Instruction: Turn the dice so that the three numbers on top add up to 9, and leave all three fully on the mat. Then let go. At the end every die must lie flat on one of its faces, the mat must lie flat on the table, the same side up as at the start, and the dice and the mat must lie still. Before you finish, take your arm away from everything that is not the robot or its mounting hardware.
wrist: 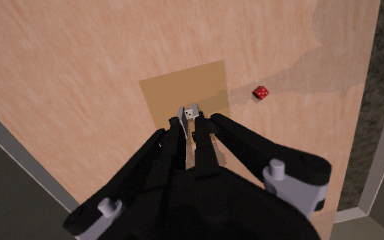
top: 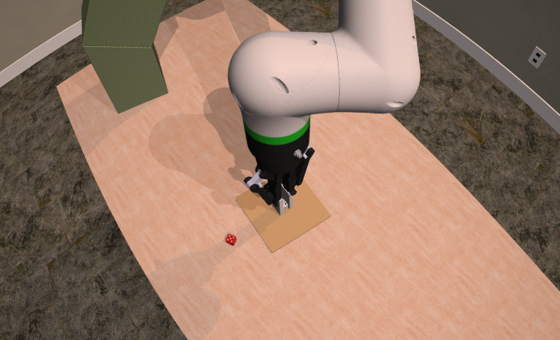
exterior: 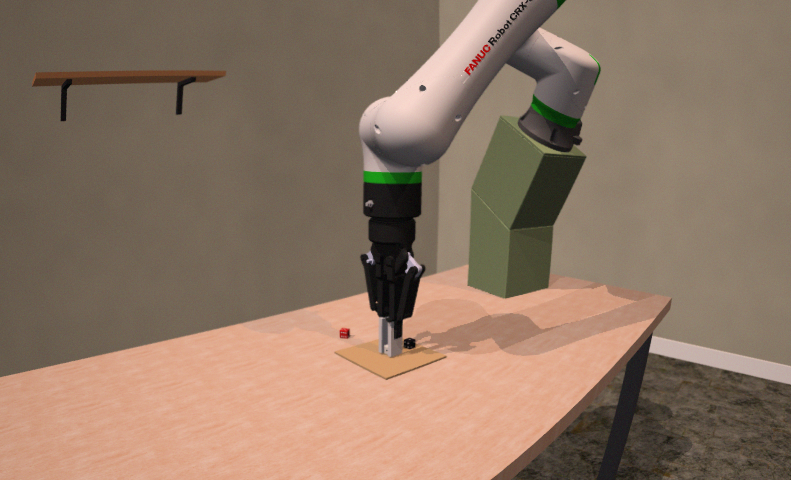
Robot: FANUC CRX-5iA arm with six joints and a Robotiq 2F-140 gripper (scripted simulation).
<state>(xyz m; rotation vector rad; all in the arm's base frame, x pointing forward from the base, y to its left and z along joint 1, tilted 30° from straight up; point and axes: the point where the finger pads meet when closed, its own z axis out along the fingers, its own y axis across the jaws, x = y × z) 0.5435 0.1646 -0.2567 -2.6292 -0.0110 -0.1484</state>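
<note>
Now: hand 30 mm above the white die. Also, from my hand: tan square mat 40 mm below; black die 50 mm behind, 30 mm below; red die 120 mm to the right, 30 mm below.
</note>
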